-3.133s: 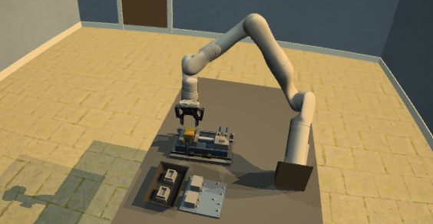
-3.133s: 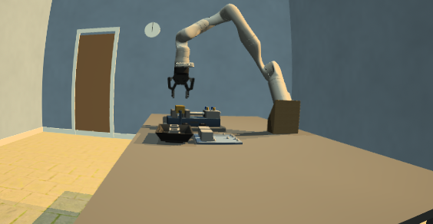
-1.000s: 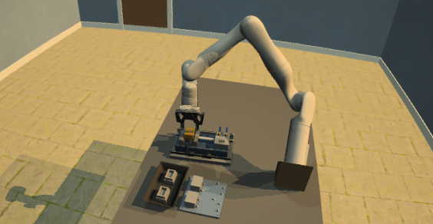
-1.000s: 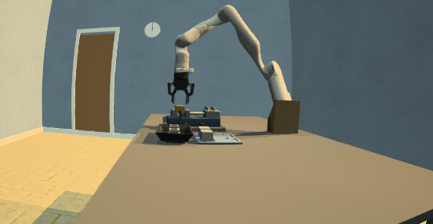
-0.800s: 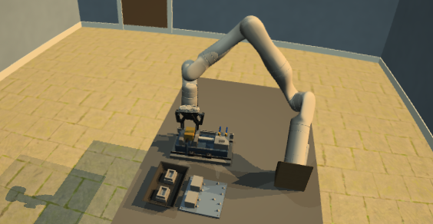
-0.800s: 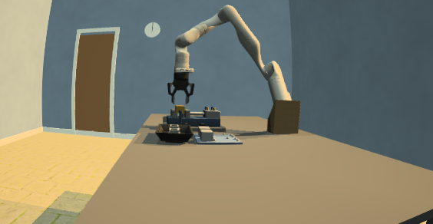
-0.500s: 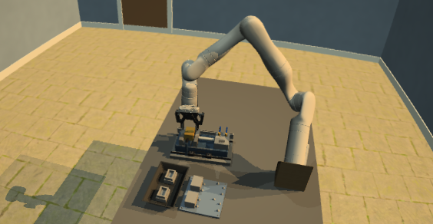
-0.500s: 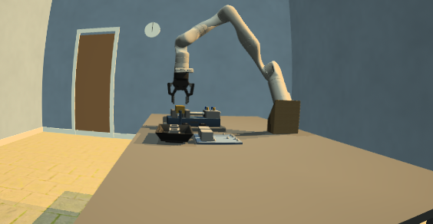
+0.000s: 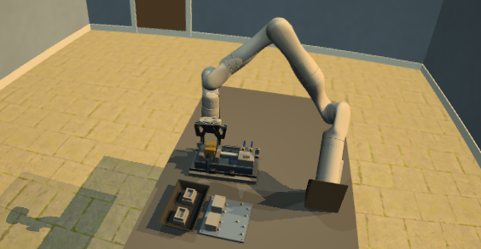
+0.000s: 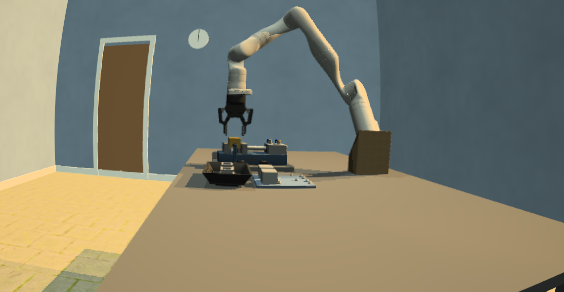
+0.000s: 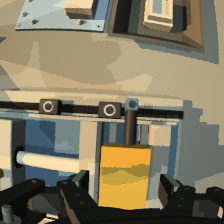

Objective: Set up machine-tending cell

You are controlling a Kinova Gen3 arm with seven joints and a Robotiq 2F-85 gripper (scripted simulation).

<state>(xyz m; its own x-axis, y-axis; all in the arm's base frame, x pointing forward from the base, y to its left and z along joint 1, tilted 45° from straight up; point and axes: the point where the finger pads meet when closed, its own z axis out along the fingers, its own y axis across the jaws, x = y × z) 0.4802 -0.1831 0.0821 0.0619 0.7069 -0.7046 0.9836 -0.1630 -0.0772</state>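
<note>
The brass blank is 40 mm below my hand. Round my hand: vise: 100 mm below, 70 mm behind, 10 mm to the left.
</note>
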